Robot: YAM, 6 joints.
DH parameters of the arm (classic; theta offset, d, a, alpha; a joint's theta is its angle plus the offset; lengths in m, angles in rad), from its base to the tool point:
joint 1: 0 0.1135 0.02 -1.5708
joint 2: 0 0 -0.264 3.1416
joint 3: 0.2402 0 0.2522 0
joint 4: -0.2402 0 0.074 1.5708
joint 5: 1.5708 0 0 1.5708
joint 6: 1.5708 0.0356 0 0
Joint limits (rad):
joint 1: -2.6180..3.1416
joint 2: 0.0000..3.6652
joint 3: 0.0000..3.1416
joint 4: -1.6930..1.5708
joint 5: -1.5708..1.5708
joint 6: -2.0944..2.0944
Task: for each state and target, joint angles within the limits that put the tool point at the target. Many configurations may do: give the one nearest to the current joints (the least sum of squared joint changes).
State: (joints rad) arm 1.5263 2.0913 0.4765 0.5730 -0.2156 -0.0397
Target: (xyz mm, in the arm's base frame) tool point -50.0 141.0 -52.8
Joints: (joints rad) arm 1.8466 2.3541 0.3060 0.4978 -0.2764 -0.0397
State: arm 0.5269 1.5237 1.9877 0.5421 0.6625 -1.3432
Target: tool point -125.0 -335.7 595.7
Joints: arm 1.1585 0.7890 2.6003 0.5707 0.5959 -1.3432
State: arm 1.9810 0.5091 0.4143 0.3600 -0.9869 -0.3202
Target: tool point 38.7 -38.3 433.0
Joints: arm 2.7262 0.0844 0.7719 0.4778 -0.5772 -0.3202
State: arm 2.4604 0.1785 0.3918 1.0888 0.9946 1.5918
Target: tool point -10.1 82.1 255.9
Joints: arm 2.0866 0.2422 0.0515 1.0217 1.0989 1.5918
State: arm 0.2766 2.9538 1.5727 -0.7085 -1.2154 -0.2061
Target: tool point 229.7 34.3 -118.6
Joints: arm 0.0052 2.8899 1.1877 -0.8672 -1.1949 -0.2061
